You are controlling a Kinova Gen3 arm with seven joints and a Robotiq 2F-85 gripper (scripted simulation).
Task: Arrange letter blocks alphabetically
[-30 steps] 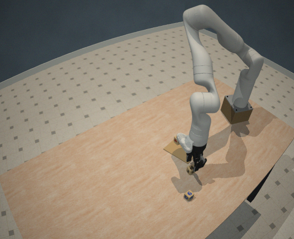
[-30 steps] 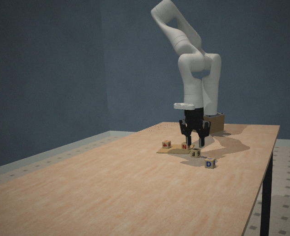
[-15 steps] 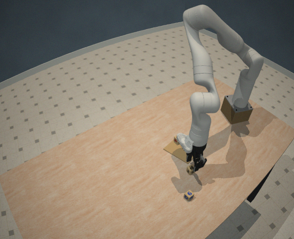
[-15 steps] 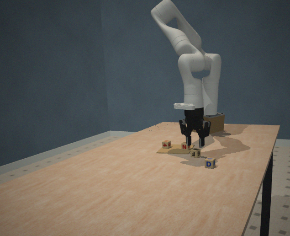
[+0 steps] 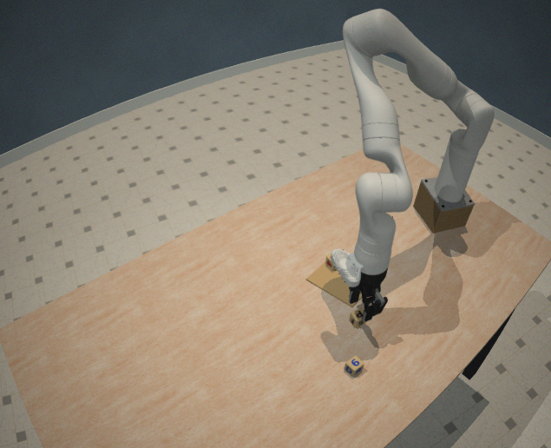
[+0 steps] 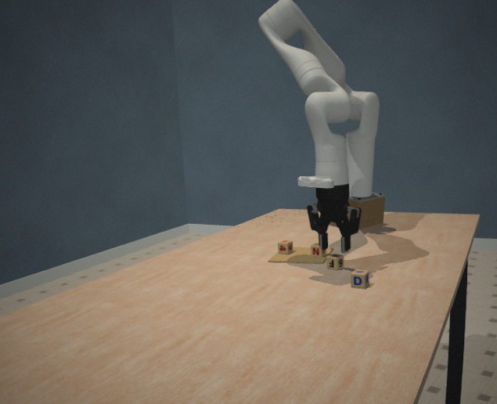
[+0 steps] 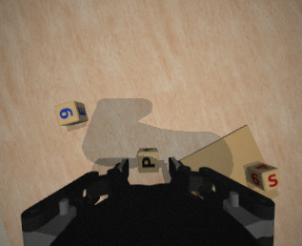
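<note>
Now: the tan mat 110 mm to the right of my hand, 100 mm behind it and 60 mm below it.
</note>
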